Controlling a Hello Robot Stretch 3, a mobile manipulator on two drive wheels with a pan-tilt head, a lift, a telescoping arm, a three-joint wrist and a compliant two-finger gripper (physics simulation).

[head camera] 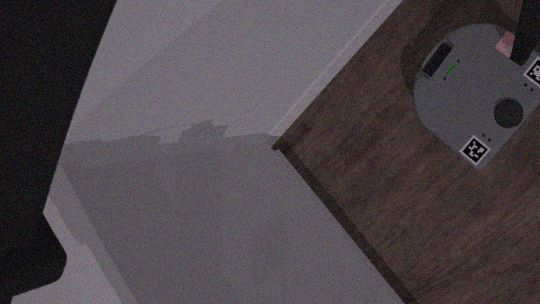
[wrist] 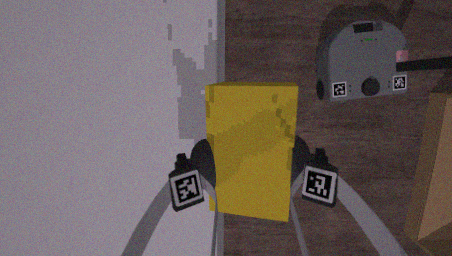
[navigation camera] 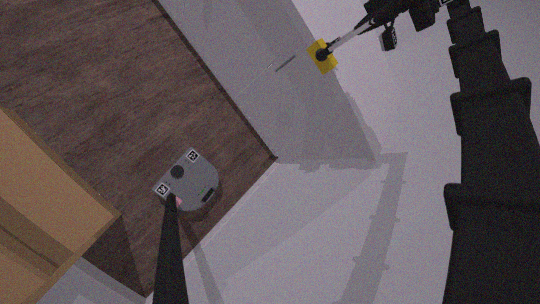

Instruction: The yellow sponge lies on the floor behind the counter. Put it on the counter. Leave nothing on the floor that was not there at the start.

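Frame: origin at the robot's base, x down, y back, z left, level; millimetres.
Seen in the pictures: gripper, fingertip midpoint: (navigation camera: 320, 54); robot's base, origin of the base link: (head camera: 506, 112) (navigation camera: 177, 170).
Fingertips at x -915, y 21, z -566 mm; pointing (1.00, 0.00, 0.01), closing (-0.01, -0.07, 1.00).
Offsets run from my fingertips to a thing's top centre. "spot": to the spot under its first point. Level surfaces: height alone.
My gripper (navigation camera: 327, 52) (wrist: 246, 154) is shut on the yellow sponge @[dy +8, dx -36, dz +5 mm] (navigation camera: 323, 61) (wrist: 254, 120), with one dark fingertip against each long side. The sponge is held high above the brown floor. In the wrist view its left side overlaps the straight edge of the pale counter top (wrist: 100, 125), and the rest shows against the floor beyond. In the navigation view it shows at the upper edge of the counter's grey front, beside the counter top @[dx +5 mm] (navigation camera: 390, 110). Its height over the counter is hard to tell. Sponge and gripper do not show in the head view, where the counter's front @[spot: dy +308, dx +353, dz -6 mm] (head camera: 225, 215) does.
My grey base (head camera: 465, 95) (navigation camera: 195, 175) (wrist: 367, 60) stands on the wooden floor @[dx +915 mm] (head camera: 350, 200) (navigation camera: 100, 100), near the corner of counter and pale wall (head camera: 175, 75) (navigation camera: 280, 210). A tan box-like piece of furniture (navigation camera: 55, 195) (wrist: 435, 175) stands on the base's other side. A thin handle (navigation camera: 285, 63) is on the counter's front.
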